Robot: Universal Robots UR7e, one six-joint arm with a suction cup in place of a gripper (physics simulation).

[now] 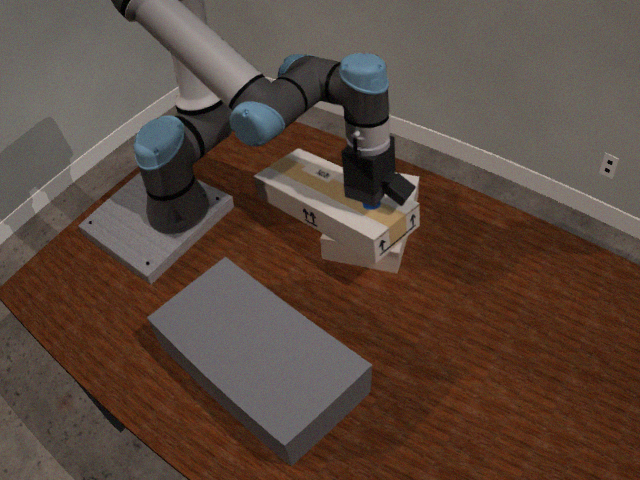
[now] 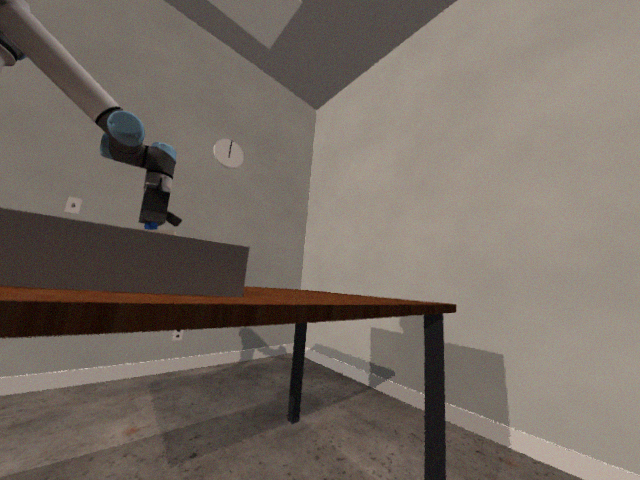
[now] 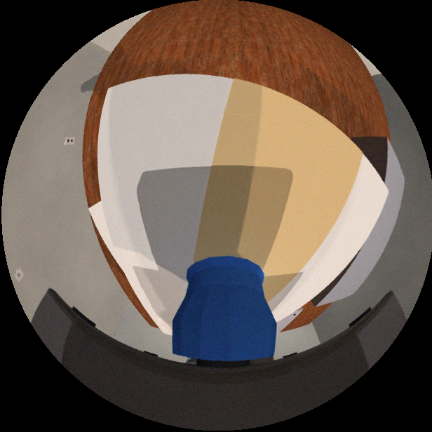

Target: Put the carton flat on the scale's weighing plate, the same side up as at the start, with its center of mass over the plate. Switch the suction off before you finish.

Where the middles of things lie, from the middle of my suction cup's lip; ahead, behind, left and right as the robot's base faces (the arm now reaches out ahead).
The long white carton (image 1: 305,186) is 9 cm behind my suction cup, 1 cm to the left of it and 5 cm below it. Also, from my suction cup: grey block (image 1: 289,382) (4 cm behind, 34 cm to the right, 12 cm below); then white scale (image 1: 332,250) (4 cm behind, 9 cm to the left, 13 cm below).
